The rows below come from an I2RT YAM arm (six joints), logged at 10 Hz.
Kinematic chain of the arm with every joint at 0, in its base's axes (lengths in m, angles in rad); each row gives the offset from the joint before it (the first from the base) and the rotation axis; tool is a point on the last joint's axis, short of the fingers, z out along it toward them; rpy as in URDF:
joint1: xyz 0 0 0.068 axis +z
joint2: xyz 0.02 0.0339 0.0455 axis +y
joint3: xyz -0.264 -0.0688 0 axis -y
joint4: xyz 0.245 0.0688 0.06 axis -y
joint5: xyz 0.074 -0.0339 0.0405 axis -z
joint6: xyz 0.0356 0 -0.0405 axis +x
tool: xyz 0 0 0 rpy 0 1.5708 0
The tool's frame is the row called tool.
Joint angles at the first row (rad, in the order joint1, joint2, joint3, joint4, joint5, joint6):
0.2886 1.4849 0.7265 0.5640 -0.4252 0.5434
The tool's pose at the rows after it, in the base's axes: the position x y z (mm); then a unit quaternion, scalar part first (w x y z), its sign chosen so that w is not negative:
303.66 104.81 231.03 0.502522 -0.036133 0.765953 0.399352
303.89 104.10 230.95 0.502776 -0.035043 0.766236 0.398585
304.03 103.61 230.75 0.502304 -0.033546 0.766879 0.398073
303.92 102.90 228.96 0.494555 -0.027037 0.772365 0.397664
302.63 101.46 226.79 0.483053 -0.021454 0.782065 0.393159
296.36 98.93 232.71 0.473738 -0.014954 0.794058 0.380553
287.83 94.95 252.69 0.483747 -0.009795 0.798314 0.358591
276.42 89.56 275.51 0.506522 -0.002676 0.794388 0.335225
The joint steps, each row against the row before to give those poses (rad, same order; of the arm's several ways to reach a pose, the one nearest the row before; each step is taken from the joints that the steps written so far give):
-0.0019 0.0000 0.0000 0.0000 0.0004 0.0000
-0.0023 0.0000 0.0000 -0.0008 0.0004 0.0000
-0.0015 0.0000 0.0000 -0.0019 0.0008 0.0012
-0.0019 0.0000 0.0004 -0.0183 0.0011 0.0083
-0.0031 -0.0065 0.0000 -0.0397 0.0015 -0.0003
-0.0004 -0.0454 0.0061 -0.0915 0.0184 -0.0103
0.0000 -0.0778 0.0290 -0.1164 0.0450 -0.0237
-0.0003 -0.0858 0.0252 -0.0911 0.0580 -0.0213

